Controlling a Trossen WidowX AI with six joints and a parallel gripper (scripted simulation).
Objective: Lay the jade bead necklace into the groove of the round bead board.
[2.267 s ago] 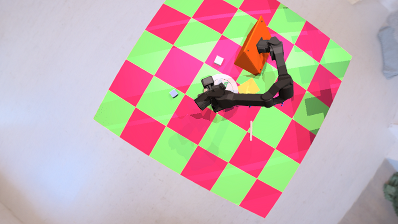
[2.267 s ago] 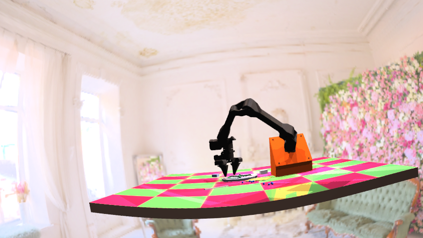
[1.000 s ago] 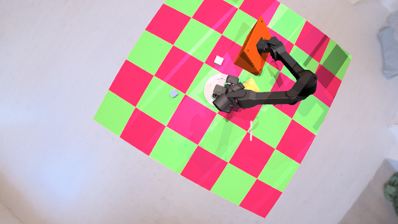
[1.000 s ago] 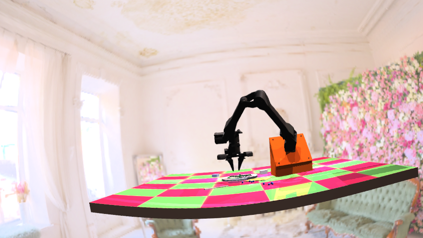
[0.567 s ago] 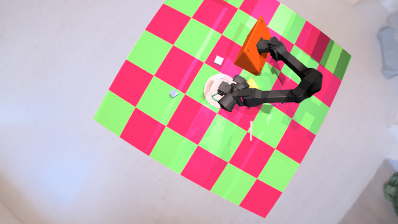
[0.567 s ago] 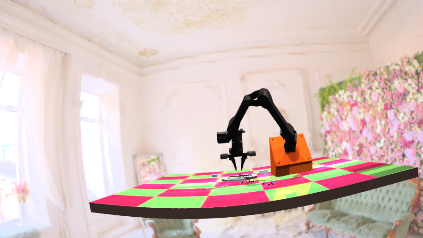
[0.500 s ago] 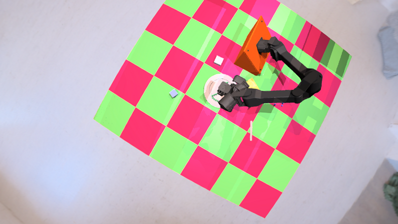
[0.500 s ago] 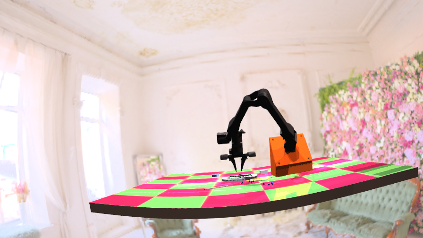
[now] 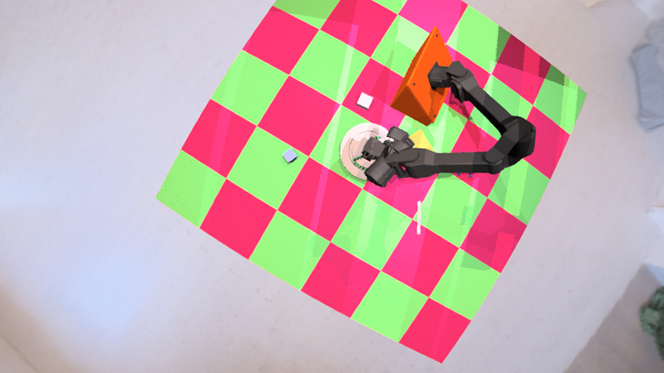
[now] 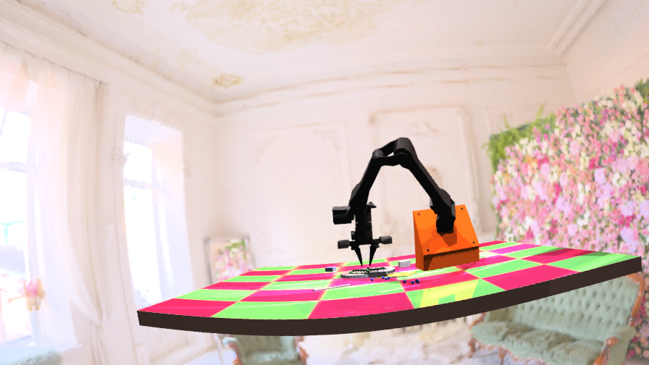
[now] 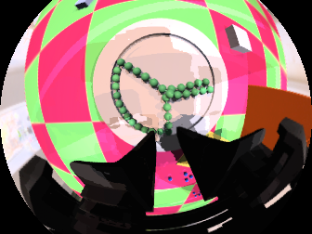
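Now: the round bead board 5 cm to the right of my gripper tip and 3 cm below it. Round my gripper tip: white cube: 14 cm behind, 17 cm to the right, 2 cm below; then thin white stick: 8 cm ahead, 24 cm to the left, 3 cm below; then yellow patch: 11 cm behind, 7 cm to the left, 4 cm below.
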